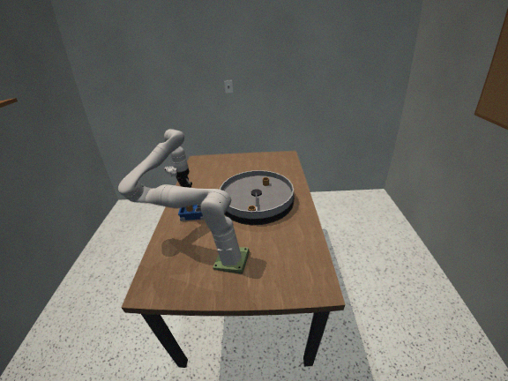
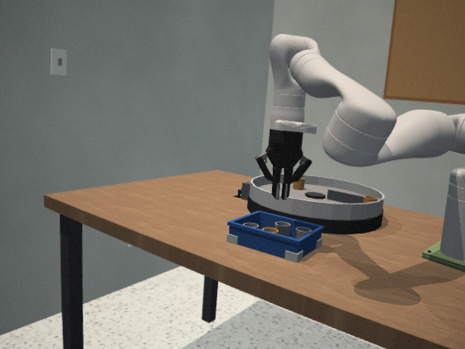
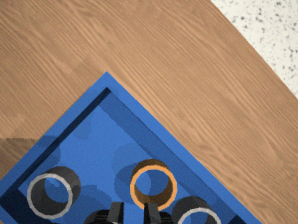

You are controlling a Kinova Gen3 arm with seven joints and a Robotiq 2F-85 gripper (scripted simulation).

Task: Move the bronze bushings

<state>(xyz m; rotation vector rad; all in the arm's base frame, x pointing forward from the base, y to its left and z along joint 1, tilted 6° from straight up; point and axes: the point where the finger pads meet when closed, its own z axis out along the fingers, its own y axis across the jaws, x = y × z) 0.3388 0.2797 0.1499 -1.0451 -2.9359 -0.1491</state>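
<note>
Right now the blue crate is 2 cm ahead of my hand, 2 cm to the right of it and 11 cm below it. The rest, counted from my hand: grey turntable disc (12 cm ahead, 36 cm to the right, 9 cm below).
</note>
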